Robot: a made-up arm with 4 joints.
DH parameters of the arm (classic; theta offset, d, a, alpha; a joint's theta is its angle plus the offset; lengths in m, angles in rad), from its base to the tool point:
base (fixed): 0 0 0 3.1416
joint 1: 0 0.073 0.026 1.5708
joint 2: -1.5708 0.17 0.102 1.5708
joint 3: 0 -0.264 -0.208 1.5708
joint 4: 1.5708 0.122 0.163 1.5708
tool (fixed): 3.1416 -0.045 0 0
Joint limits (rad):
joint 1: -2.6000..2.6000
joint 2: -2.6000..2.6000
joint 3: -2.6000..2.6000
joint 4: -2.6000..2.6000
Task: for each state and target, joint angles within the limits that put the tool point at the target. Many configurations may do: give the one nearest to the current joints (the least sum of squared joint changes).
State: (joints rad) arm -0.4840 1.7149 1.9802 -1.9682
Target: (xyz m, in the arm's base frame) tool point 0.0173 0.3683 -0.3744
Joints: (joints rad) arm -0.9130 1.4260 2.3151 -2.2936
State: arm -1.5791 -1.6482 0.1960 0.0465
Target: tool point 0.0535 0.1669 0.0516
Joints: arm -1.4145 -1.6023 0.2708 0.2813
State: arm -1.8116 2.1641 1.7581 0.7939
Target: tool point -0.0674 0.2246 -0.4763
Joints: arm -2.0616 2.2502 2.2035 0.8196
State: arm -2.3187 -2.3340 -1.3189 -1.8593
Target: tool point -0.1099 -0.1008 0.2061
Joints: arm -2.1442 -1.8375 -1.0743 -1.9509
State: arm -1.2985 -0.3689 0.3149 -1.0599
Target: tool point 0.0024 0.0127 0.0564
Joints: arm -1.3448 -1.2083 0.5465 -0.7785
